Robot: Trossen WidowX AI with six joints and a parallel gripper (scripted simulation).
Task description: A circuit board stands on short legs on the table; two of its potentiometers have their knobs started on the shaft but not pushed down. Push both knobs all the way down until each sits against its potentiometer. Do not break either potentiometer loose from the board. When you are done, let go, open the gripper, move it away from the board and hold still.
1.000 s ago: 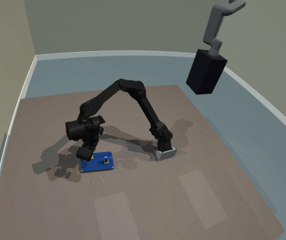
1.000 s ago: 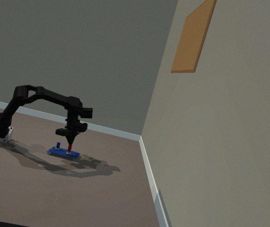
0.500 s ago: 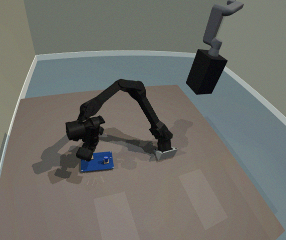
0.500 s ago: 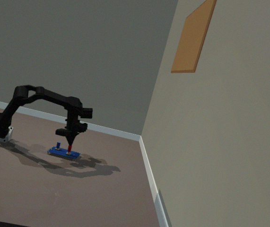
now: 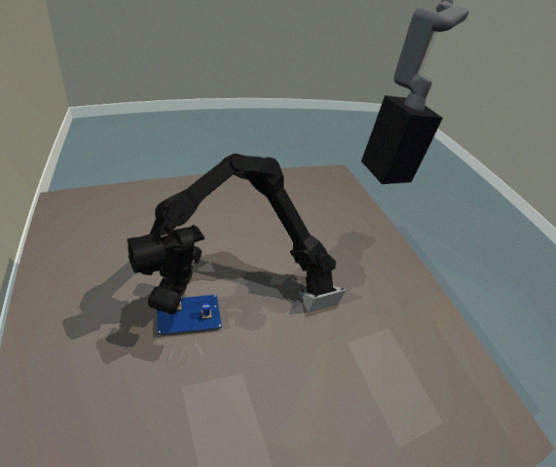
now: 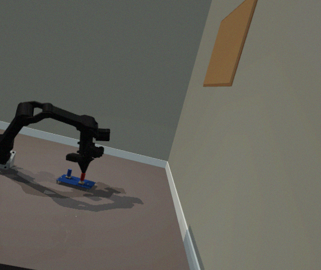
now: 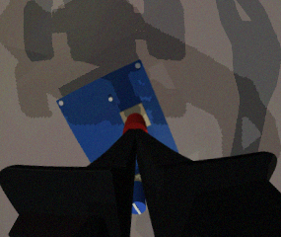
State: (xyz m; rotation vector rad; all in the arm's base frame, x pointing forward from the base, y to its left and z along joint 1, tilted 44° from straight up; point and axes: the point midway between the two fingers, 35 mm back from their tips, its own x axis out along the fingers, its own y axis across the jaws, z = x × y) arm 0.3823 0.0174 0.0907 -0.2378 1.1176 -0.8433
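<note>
The red knob lies 2 cm below my gripper tip. The rest, counted from my gripper tip: blue knob 7 cm behind, 4 cm to the left, 2 cm below.
</note>
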